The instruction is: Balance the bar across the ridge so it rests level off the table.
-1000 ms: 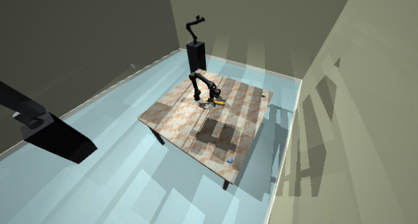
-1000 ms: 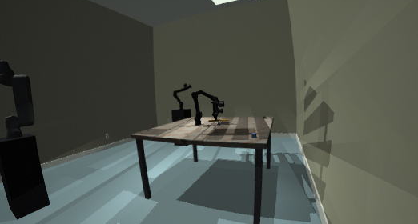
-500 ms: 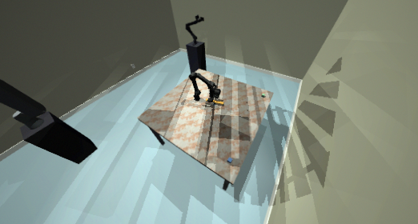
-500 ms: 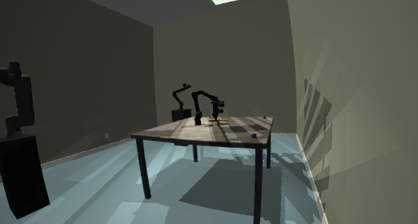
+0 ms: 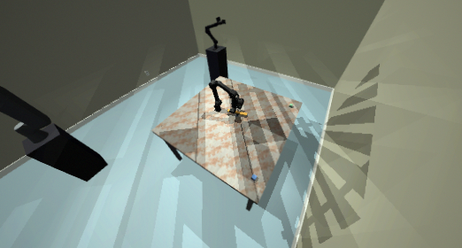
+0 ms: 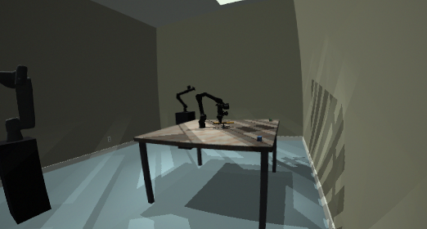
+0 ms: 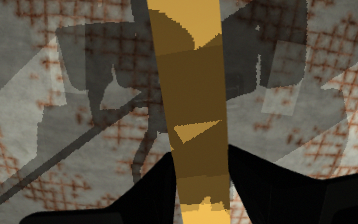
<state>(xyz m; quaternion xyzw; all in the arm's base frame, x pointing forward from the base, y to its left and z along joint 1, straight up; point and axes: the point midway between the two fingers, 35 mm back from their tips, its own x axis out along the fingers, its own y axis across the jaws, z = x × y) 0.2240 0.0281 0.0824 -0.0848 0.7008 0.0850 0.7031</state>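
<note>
Right now my gripper tip is 30 mm short of the long yellow bar and 10 mm to the right of it. Also, from my gripper tip: small green cube: 520 mm ahead, 470 mm to the left, 30 mm below; then small blue cube: 520 mm ahead, 530 mm to the right, 30 mm below.
</note>
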